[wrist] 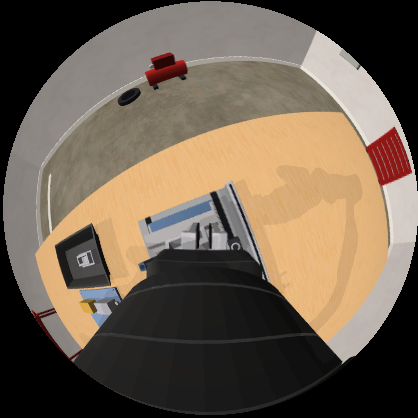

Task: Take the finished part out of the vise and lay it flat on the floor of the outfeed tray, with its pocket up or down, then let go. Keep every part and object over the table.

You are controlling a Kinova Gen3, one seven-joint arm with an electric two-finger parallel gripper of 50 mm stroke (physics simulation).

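Frame: origin at the arm's base, x ahead, y left, z up, level; metres.
Seen in the pictures: gripper, fingertip midpoint: (203, 231).
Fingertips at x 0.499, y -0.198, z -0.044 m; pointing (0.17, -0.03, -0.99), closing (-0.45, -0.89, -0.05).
Note:
Pixels of each thing's top centre, then the offset from my fingertips to it. "spot": a spot on its surface instead. Level surfaces: height alone.
- grey-and-blue vise at its top centre: (210, 297) dx -0.085, dy +0.033, dz -0.006 m
- pale square outline at a spot on its surface: (85, 258) spot: dx +0.054, dy +0.296, dz -0.072 m
- blue plate at its top centre: (106, 315) dx -0.109, dy +0.365, dz -0.097 m
- yellow block at its top centre: (85, 307) dx -0.065, dy +0.406, dz -0.061 m
- grey block at its top centre: (102, 308) dx -0.074, dy +0.315, dz -0.061 m
- wooden table at its surface level: dz -0.105 m
The grey-and-blue vise (181, 215) stands on the table near the middle of the wrist view, partly hidden by the gripper's black body. My gripper (203, 231) is at the vise, with its two fingers close together and shut on the finished part. The part is mostly hidden by the fingers and gripper body, so its pocket and tilt cannot be made out. The black outfeed tray (102, 260) stands on the table to the left of the vise, with high walls. A pale square outline (85, 258) shows on its floor.
A blue plate (100, 294) below the tray in view carries a yellow block (88, 306) and a grey block (105, 305). The wooden table (300, 145) ends at a far edge. Beyond it are a red compressor (166, 73) and a black tyre (129, 96) on the floor.

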